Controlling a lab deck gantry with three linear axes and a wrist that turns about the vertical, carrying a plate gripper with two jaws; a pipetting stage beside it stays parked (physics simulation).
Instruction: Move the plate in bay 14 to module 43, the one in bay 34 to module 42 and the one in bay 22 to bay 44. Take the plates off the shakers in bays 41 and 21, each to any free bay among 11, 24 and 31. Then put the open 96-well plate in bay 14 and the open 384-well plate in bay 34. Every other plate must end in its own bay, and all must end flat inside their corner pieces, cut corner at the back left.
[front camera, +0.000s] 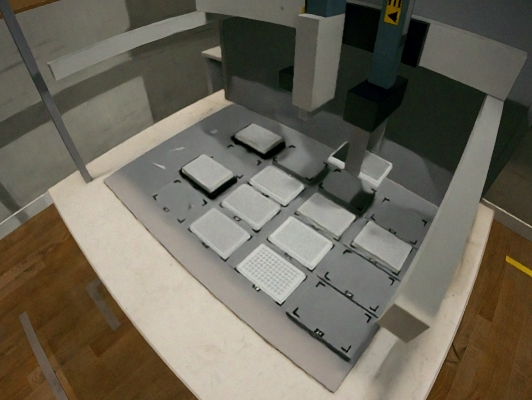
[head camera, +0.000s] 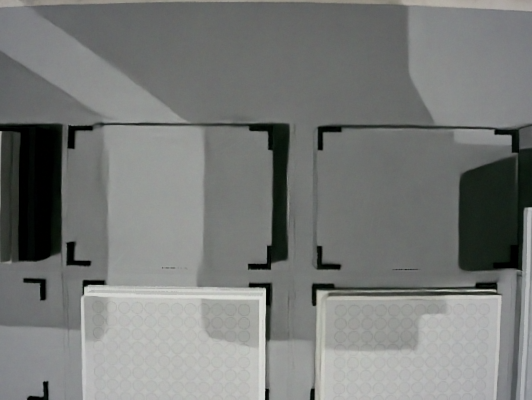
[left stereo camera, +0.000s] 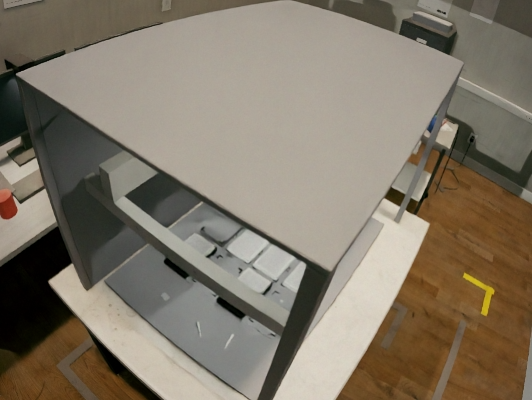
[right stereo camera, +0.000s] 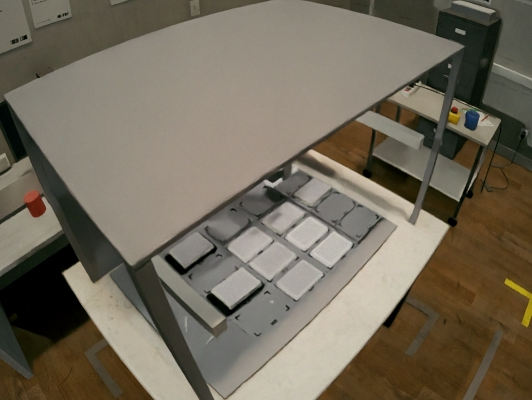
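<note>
My gripper is shut on a white plate, high over the back row near module 43 and bay 44. Module 42, module 43, bay 44, bay 14, bay 24, bay 11 and bay 31 bear no plate. Plates sit on shakers 41 and 21, and in bay 22 and bay 34. The open 96-well plate is in bay 13. The 384-well plate and cut corners are unclear.
Further plates stand in bay 32, bay 33, bay 23 and bay 12. The pipetting stage hangs left of the gripper. A rail runs along the right side.
</note>
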